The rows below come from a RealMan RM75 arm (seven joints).
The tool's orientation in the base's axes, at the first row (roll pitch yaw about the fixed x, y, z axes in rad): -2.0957 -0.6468 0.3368
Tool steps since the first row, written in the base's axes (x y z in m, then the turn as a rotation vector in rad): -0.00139 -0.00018 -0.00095 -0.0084 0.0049 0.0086; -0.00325 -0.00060 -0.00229 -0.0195 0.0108 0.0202; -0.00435 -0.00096 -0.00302 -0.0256 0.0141 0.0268; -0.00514 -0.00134 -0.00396 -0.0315 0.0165 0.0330; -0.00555 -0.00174 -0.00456 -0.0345 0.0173 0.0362; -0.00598 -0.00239 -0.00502 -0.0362 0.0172 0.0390; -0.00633 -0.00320 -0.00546 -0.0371 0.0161 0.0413; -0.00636 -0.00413 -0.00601 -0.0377 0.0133 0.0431; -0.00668 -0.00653 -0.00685 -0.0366 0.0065 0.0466; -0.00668 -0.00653 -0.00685 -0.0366 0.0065 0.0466
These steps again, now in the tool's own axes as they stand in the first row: -0.00167 -0.00020 0.00022 0.0001 -0.0129 0.0011; -0.00399 -0.00038 0.00037 0.0003 -0.0300 0.0018; -0.00535 -0.00049 0.00033 0.0006 -0.0396 0.0022; -0.00661 -0.00024 0.00036 0.0005 -0.0485 0.0020; -0.00739 0.00002 0.00023 0.0004 -0.0529 0.0014; -0.00816 0.00025 -0.00018 0.0008 -0.0559 0.0002; -0.00890 0.00057 -0.00074 0.0012 -0.0578 -0.0017; -0.00950 0.00121 -0.00138 0.0011 -0.0586 -0.0050; -0.01088 0.00230 -0.00324 0.0022 -0.0582 -0.0126; -0.01088 0.00230 -0.00324 0.0022 -0.0582 -0.0126
